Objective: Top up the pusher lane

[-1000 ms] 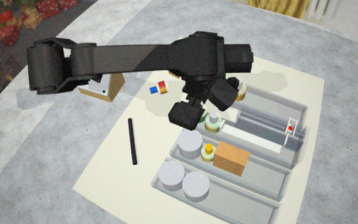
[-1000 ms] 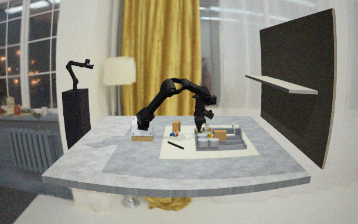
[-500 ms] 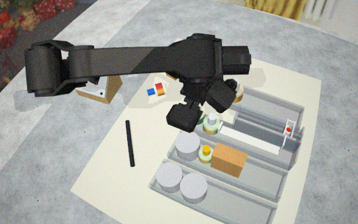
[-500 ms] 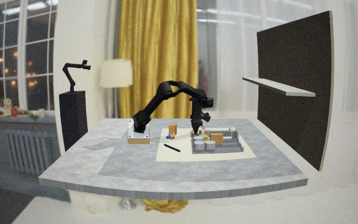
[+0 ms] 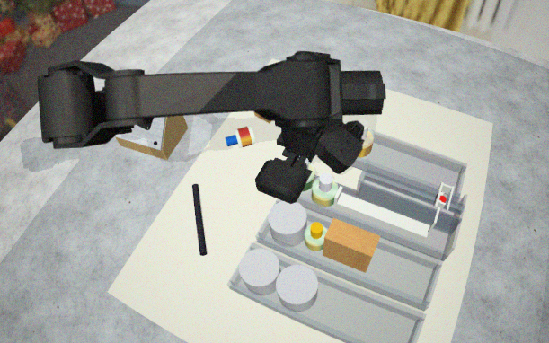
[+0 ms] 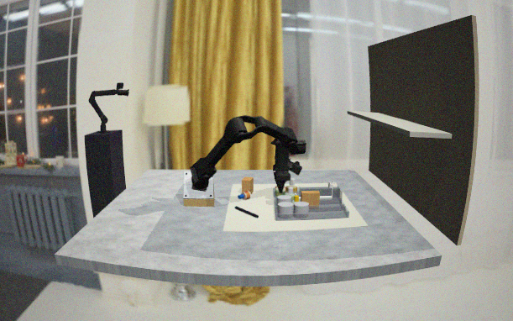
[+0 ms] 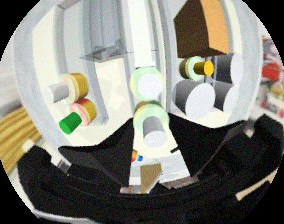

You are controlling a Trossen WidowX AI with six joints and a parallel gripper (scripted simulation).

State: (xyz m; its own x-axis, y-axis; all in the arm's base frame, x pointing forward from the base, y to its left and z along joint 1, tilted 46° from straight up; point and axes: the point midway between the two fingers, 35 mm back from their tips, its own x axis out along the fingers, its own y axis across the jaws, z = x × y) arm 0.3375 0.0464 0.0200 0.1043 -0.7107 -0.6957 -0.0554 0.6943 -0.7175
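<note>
My gripper tip is 120 mm short of the orange box, 80 mm to the left of it and 20 mm above it. Also, from my gripper tip: black rod (130 mm to the right, 130 mm behind, 50 mm below); sprung lane (150 mm ahead, 30 mm to the left, 30 mm below); white pusher plate (150 mm ahead, 40 mm to the left).
</note>
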